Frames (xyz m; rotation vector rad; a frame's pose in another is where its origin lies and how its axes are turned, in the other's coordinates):
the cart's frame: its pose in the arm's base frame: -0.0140 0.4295 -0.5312 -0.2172 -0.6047 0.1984
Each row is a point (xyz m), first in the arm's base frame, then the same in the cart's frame.
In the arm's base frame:
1: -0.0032 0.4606 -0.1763
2: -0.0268 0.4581 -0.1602
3: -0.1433 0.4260 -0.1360
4: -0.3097 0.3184 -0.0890
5: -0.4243 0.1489 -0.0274
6: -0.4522 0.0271 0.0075
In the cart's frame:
1: 0.2078 -0.0634 0.2825
2: 0.1969 -0.0671 0.3088
3: 0.1082 -0.0901 0.3913
4: -0.0270 -0.1853 0.5101
5: -0.1279 -0.3499 0.6018
6: -0.1616 -0.4723 0.6285

